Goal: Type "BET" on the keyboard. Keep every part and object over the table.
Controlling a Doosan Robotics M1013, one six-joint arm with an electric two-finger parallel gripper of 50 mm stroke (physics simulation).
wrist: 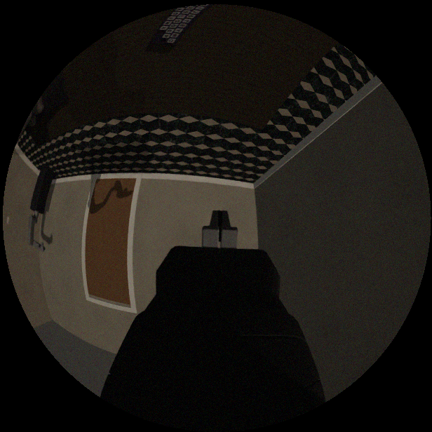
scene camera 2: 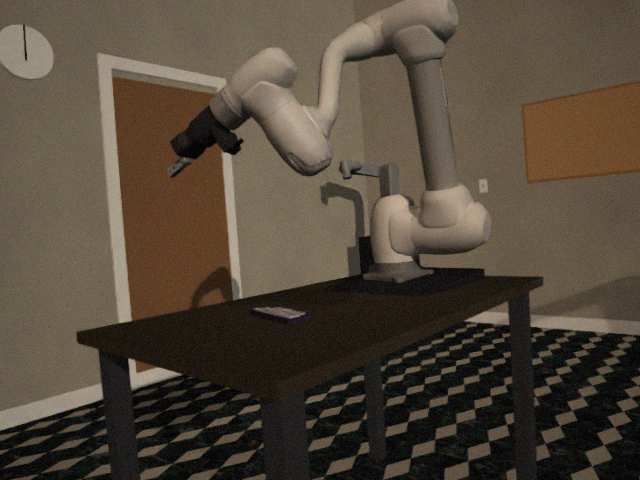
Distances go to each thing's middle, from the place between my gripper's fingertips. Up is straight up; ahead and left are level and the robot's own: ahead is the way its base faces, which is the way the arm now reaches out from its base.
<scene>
I see the keyboard (scene camera 2: 279, 314) 17 cm behind my hand, 19 cm to the left of it and 36 cm below it.
</scene>
